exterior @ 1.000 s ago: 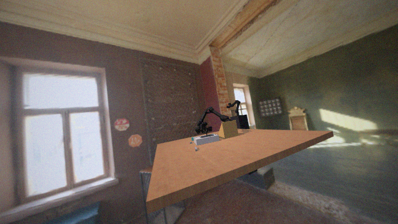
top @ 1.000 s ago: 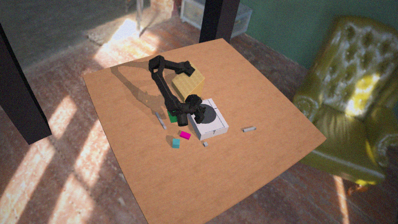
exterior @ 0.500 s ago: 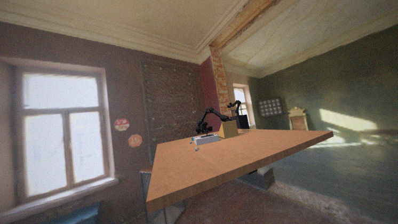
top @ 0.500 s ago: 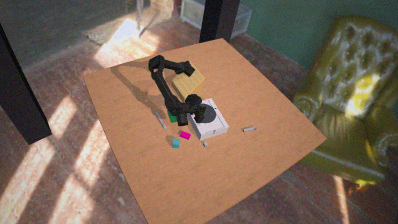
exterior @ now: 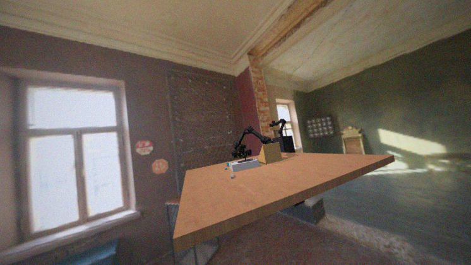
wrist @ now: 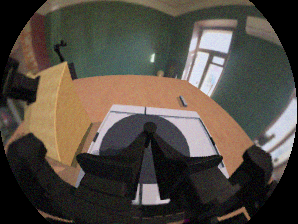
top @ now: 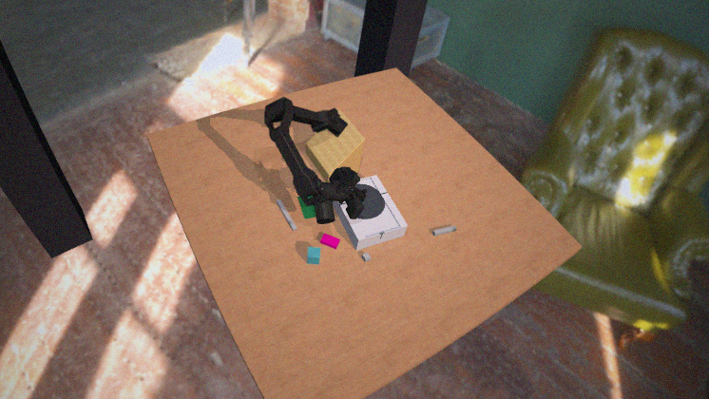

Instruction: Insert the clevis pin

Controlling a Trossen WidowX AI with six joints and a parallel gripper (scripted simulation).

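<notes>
My gripper tip is 1 cm above the dark clevis pin. Also, from my gripper tip: dark grey disc: 3 cm below; magenta block: 18 cm to the right, 8 cm below, 5 cm ahead; rimmed tray: 4 cm below, 3 cm ahead.
</notes>
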